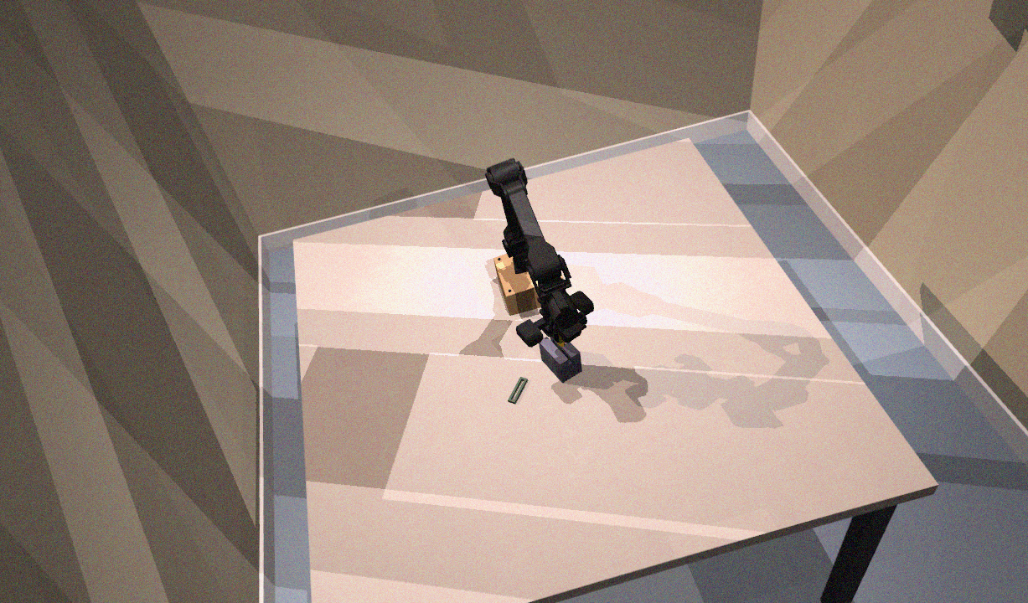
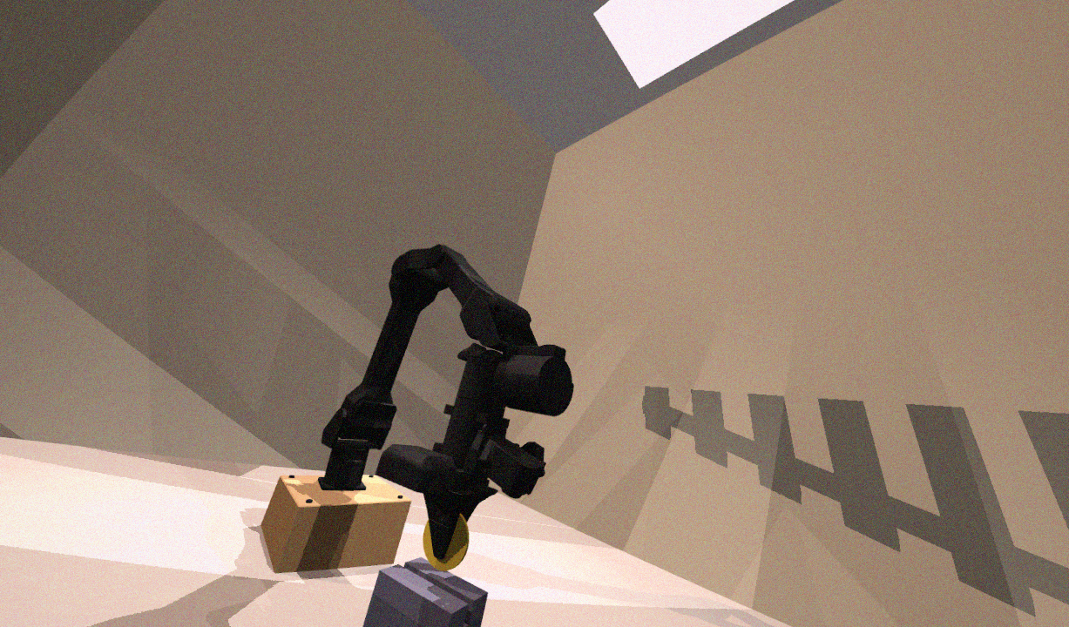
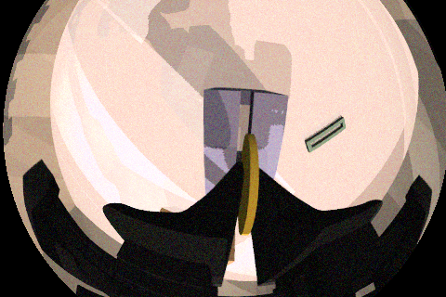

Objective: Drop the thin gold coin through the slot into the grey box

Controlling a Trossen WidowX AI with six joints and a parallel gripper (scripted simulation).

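Now: gripper tip 20 mm below the gold coin.
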